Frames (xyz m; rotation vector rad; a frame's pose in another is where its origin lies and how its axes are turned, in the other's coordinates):
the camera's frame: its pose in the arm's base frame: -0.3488 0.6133 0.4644 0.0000 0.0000 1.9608
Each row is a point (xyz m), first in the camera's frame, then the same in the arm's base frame.
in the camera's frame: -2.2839 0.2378 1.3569
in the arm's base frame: 0.2996 -1.5895 1.8213
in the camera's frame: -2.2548 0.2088 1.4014
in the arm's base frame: 0.3153 -1.5516 1.8658
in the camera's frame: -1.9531 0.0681 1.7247
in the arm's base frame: 0.3308 -1.2190 2.1891
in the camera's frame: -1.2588 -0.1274 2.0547
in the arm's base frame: 0.2476 -0.5025 2.5191
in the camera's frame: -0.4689 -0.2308 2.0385
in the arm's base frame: 0.0429 0.2674 2.5029
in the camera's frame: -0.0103 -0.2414 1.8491
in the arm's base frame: -0.1216 0.6956 2.3135
